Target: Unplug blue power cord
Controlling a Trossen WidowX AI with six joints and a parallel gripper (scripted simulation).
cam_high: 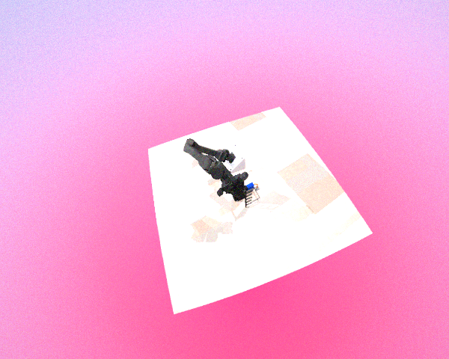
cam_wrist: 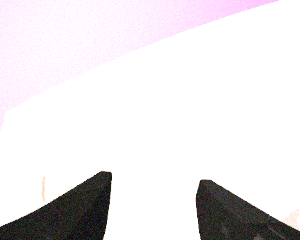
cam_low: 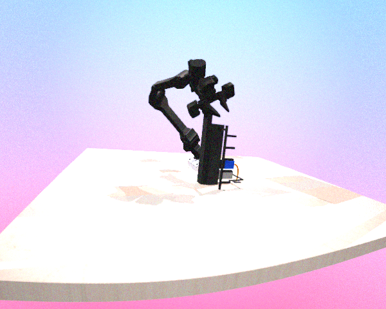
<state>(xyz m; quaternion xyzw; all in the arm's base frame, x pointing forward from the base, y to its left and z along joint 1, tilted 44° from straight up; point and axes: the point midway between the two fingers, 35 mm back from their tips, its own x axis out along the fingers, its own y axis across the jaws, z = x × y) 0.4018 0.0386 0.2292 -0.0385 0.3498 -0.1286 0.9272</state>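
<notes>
Right now the blue plug is 19 cm below my gripper tip, 12 cm behind it and 10 cm to the left of it.
</notes>
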